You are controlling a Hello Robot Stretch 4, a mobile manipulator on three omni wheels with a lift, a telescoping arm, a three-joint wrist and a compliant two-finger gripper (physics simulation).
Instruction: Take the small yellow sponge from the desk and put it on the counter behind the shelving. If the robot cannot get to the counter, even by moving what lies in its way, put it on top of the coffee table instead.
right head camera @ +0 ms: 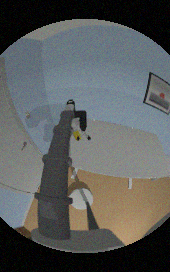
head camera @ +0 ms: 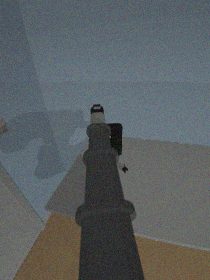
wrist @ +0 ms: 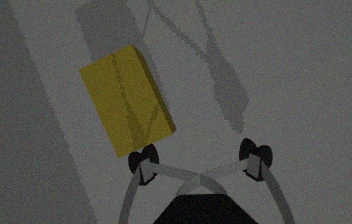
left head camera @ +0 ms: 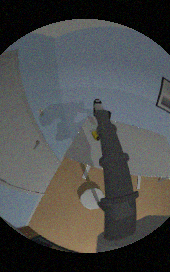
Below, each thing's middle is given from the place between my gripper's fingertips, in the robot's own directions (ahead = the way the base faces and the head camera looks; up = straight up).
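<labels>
I'm seeing the small yellow sponge [wrist: 121, 86], and it's 60 mm ahead of my hand, 70 mm to the left of it, and 10 mm above it.
</labels>
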